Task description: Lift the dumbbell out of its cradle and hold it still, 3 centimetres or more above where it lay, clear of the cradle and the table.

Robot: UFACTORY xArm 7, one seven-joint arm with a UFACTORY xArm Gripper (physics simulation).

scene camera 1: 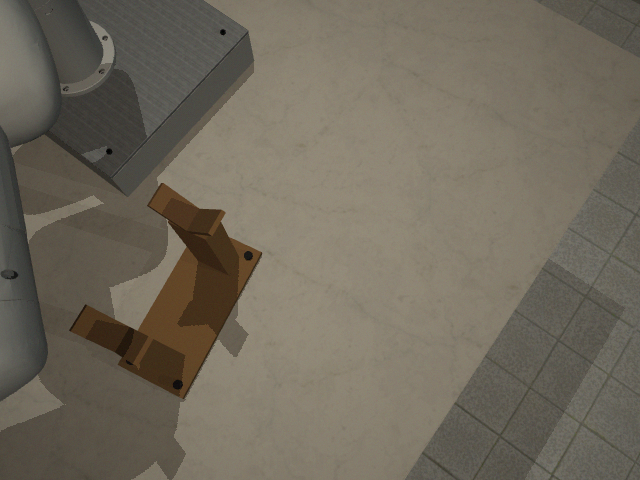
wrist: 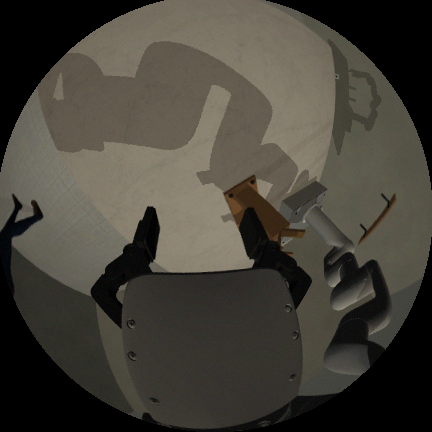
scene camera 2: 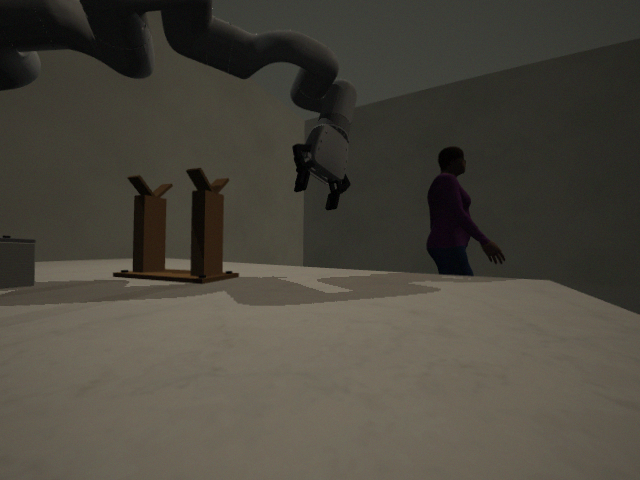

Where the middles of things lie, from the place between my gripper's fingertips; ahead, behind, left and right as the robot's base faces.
Labels:
My gripper is now 25 cm to the right of the wooden cradle [scene camera 1: 169, 348], 13 cm past it and 6 cm above it.

